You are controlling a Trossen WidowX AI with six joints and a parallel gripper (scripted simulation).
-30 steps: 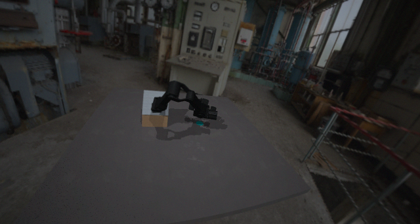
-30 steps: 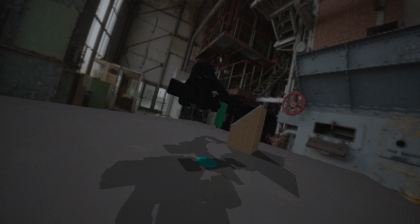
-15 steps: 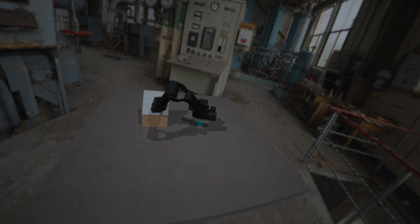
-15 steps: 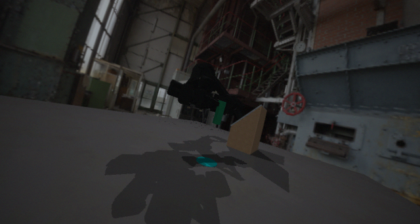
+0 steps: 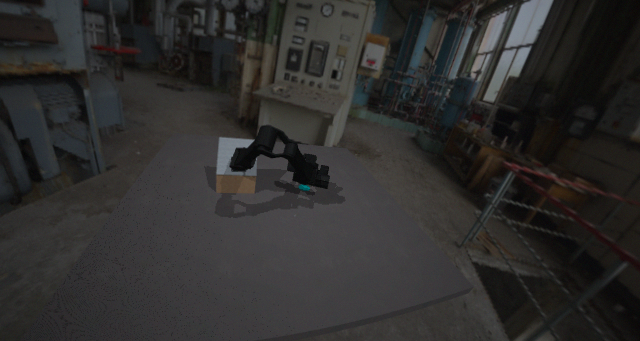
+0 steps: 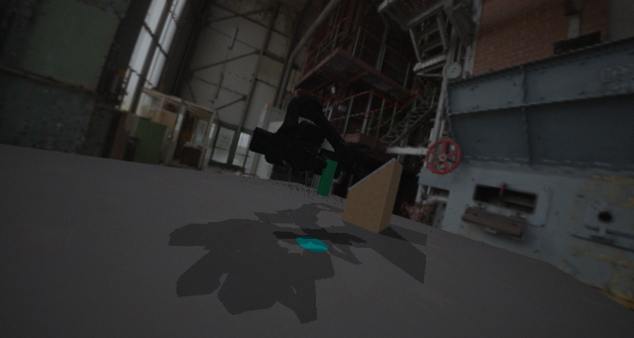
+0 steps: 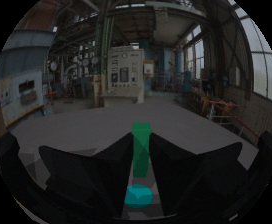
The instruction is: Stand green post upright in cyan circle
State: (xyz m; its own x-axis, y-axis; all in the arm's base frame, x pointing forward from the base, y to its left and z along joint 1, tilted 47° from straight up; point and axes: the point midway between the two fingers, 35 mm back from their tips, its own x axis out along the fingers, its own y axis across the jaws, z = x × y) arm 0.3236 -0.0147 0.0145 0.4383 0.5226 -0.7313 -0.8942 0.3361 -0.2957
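The cyan circle lies 150 mm below my gripper tip. From my gripper tip the other things lie so: green post 20 mm below.
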